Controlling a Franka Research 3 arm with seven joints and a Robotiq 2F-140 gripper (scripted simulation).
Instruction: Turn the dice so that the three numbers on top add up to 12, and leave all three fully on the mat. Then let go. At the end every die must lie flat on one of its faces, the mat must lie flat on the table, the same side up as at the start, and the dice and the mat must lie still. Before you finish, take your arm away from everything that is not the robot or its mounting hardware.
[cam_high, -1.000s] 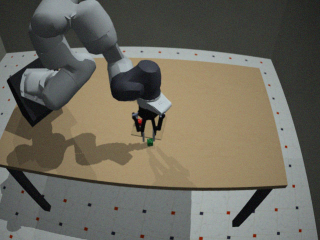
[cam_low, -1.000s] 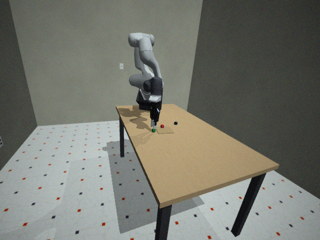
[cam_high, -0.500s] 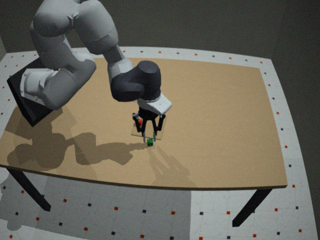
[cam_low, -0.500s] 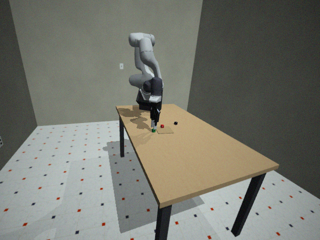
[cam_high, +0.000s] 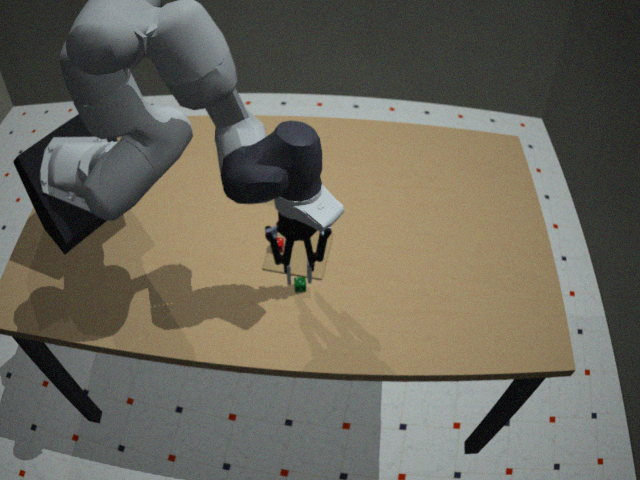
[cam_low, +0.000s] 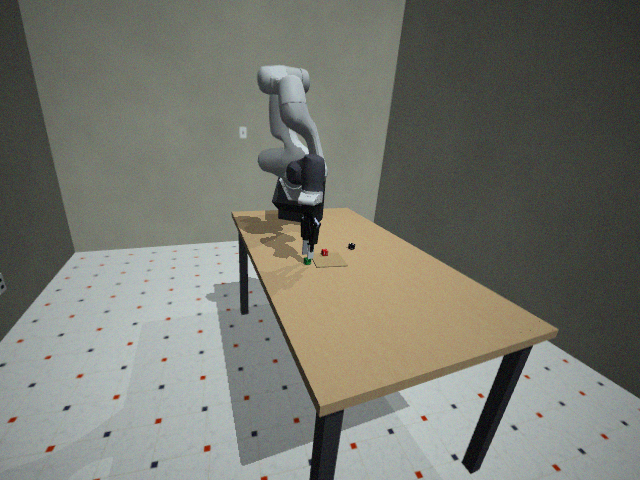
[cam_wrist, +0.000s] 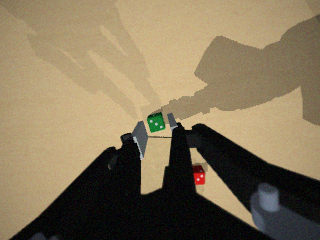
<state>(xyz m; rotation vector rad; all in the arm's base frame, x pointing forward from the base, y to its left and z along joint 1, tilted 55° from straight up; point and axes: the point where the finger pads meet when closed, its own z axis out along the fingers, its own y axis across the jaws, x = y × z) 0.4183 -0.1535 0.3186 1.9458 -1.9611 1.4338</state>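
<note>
The green die is 5 cm below my hand. Also, from my hand: tan mat (10 cm to the left, 6 cm below, 3 cm ahead); then black die (29 cm to the left, 5 cm below, 2 cm ahead); then red die (12 cm to the left, 5 cm below, 1 cm behind).
</note>
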